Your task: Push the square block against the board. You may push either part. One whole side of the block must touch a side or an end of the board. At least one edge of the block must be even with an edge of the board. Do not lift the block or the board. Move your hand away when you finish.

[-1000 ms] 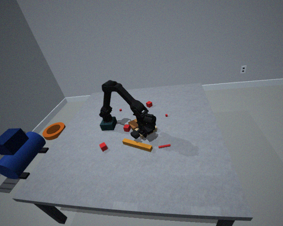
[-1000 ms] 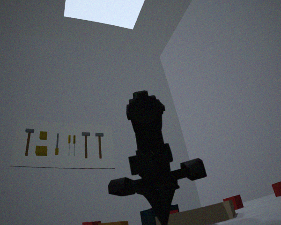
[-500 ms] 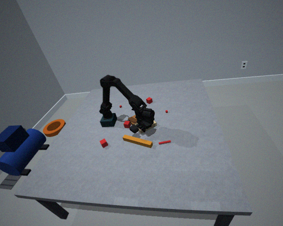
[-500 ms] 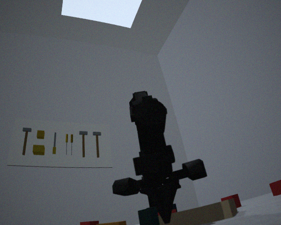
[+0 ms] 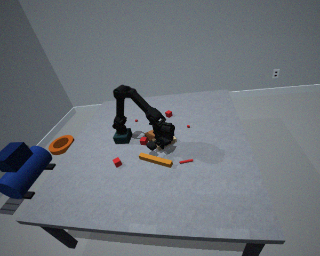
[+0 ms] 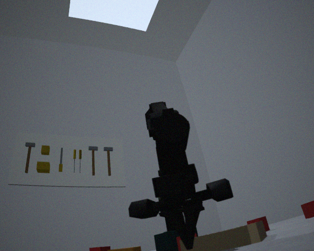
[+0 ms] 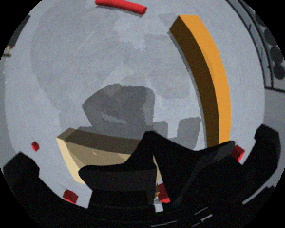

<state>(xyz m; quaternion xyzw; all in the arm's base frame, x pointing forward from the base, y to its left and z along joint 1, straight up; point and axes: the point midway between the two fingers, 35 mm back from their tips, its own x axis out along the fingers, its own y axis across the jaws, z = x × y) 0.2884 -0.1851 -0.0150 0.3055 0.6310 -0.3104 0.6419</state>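
The tan board lies 1 cm ahead of my gripper tip and 8 cm to the left of it. The rest, counted from my gripper tip: brown square block 6 cm behind, 15 cm to the left; long orange bar 5 cm behind, 9 cm to the right; red stick 13 cm ahead, 13 cm to the right, 1 cm below.
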